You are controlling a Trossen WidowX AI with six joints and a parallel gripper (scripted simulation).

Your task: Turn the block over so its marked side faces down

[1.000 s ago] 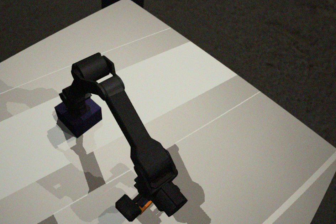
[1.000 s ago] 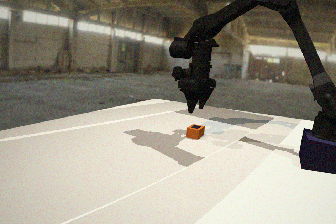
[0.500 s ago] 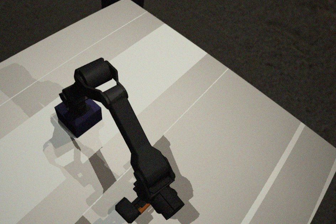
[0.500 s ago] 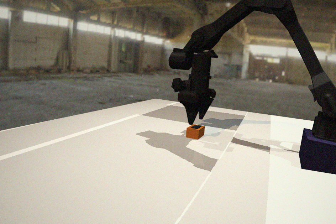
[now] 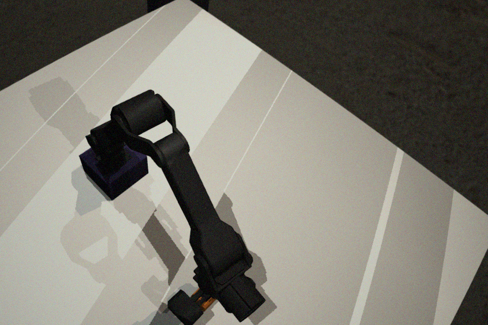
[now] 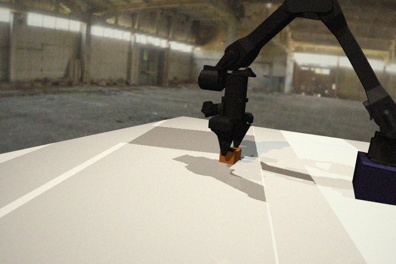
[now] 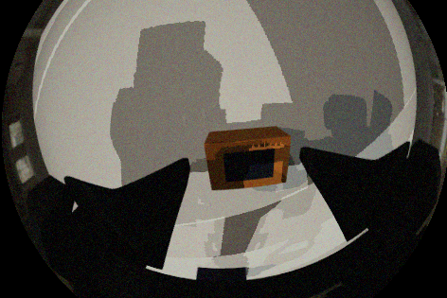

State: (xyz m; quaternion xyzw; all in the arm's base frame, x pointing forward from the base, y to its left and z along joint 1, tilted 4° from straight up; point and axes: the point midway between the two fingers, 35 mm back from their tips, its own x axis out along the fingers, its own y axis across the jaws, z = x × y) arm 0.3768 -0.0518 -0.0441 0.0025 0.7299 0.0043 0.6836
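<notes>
My gripper tip is right at the orange block.
</notes>
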